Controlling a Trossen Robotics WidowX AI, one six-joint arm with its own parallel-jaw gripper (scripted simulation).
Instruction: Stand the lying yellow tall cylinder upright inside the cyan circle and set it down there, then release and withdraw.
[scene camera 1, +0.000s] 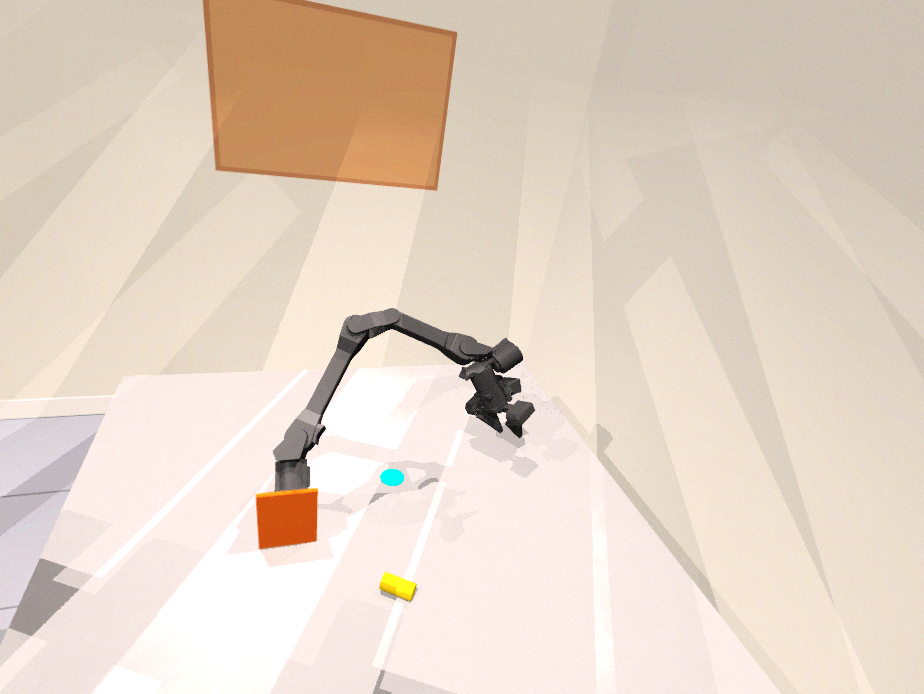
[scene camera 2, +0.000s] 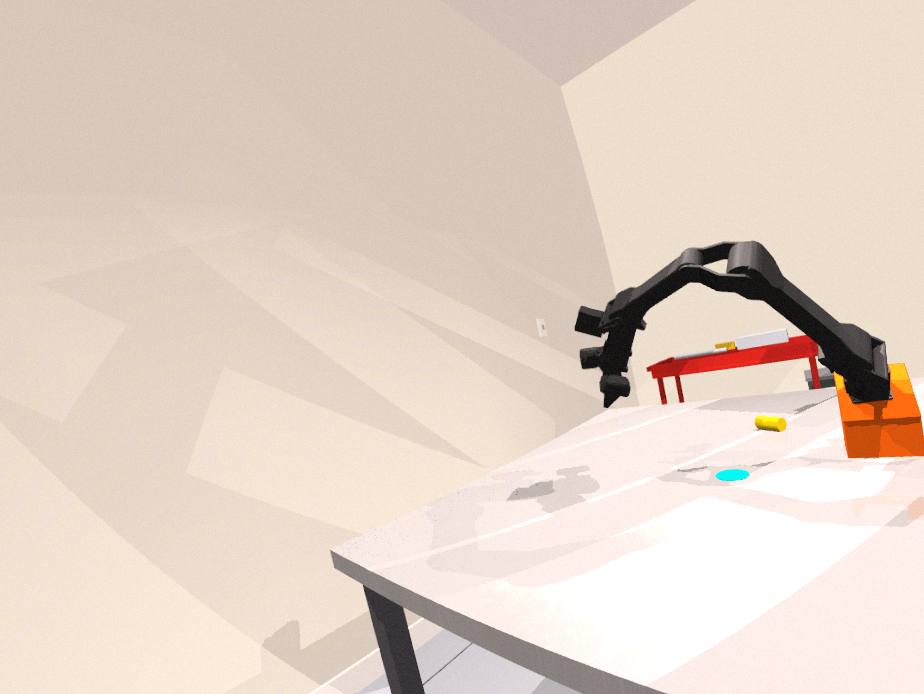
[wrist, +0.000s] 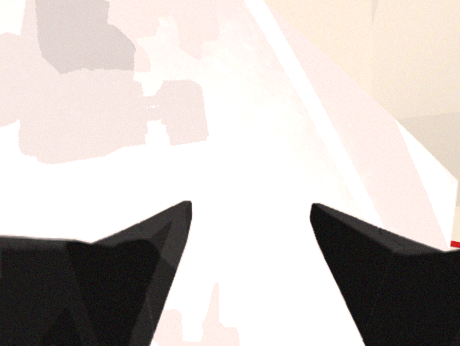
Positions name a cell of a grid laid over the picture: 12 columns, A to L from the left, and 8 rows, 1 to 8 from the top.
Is my gripper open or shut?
Open.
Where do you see my gripper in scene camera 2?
At H5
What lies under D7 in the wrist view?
My gripper.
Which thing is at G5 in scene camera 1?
My gripper.
